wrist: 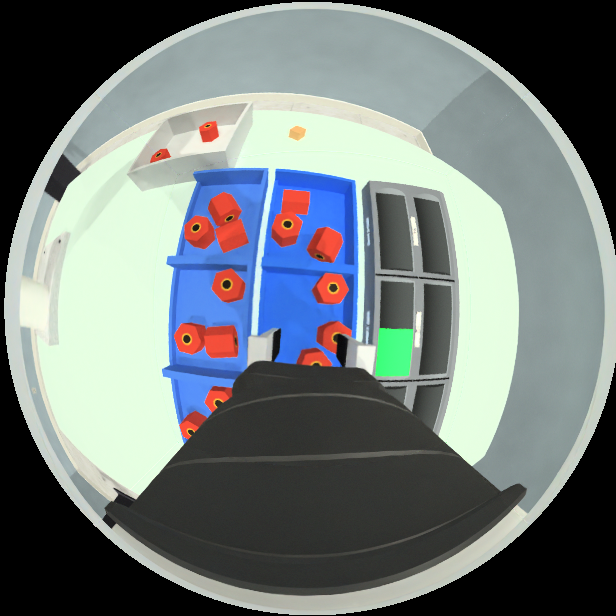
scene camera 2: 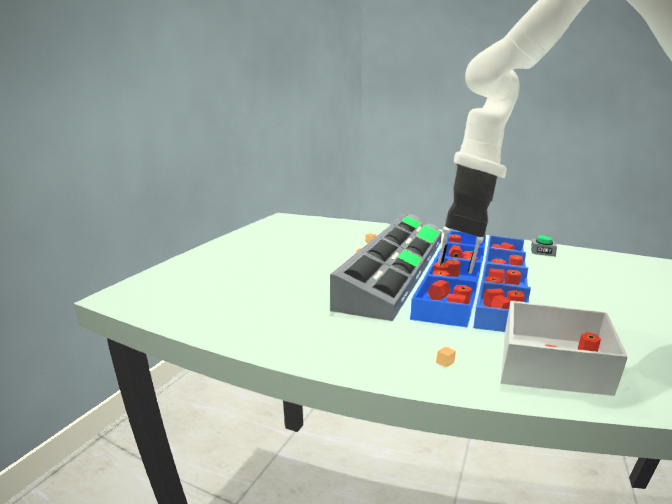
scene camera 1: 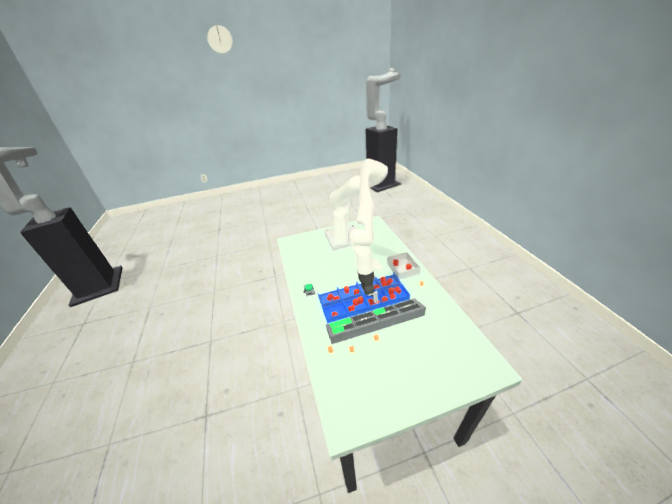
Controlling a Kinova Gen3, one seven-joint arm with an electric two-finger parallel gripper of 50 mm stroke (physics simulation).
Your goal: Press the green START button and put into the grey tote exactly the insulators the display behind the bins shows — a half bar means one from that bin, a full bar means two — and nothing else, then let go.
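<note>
My gripper (scene camera 2: 460,259) is open and lowered into the middle compartment of the blue bin row beside the display. Its fingers straddle a red insulator (wrist: 313,357) without closing on it. The blue bins (scene camera 2: 472,279) hold several red hexagonal insulators. The grey tote (scene camera 2: 564,347) stands at the near end of the bins with two red insulators inside (wrist: 208,131). The grey display (scene camera 2: 385,265) shows three green bars (scene camera 2: 428,233); one shows in the wrist view (wrist: 394,351). The green START button (scene camera 2: 544,240) sits beyond the bins.
Small orange cubes lie loose on the table, one in front of the bins (scene camera 2: 445,356) and one behind the display (scene camera 2: 370,237). The arm's base (scene camera 1: 339,235) is at the table's far end. Two other arms on black pedestals stand far off on the floor.
</note>
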